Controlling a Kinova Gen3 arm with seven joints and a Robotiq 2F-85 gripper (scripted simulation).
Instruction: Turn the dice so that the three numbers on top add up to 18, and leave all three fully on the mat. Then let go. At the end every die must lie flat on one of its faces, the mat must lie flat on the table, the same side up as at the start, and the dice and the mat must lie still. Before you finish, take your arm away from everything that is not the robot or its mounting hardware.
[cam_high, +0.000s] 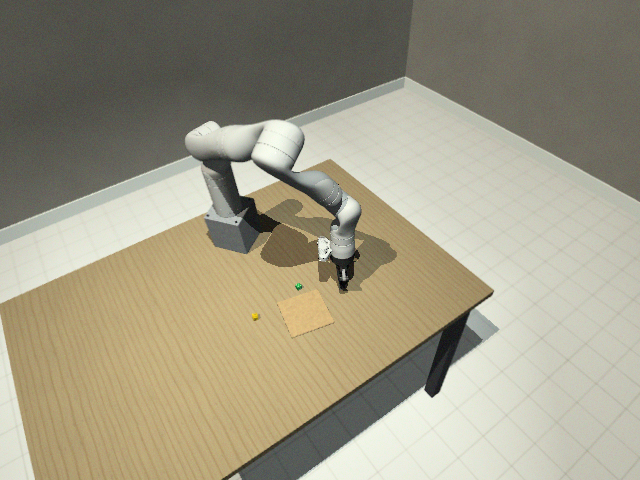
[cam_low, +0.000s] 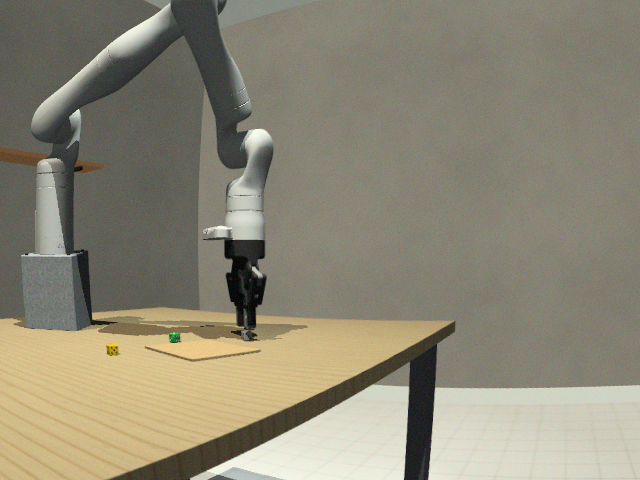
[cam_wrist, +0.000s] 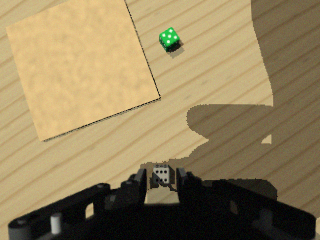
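My hand is 3 cm above the white die. The rest, counted from my hand: yellow die (29 cm to the right, 6 cm behind, 3 cm below); tan mat (15 cm to the right, 4 cm below, 1 cm ahead); green die (11 cm to the right, 8 cm behind, 3 cm below).
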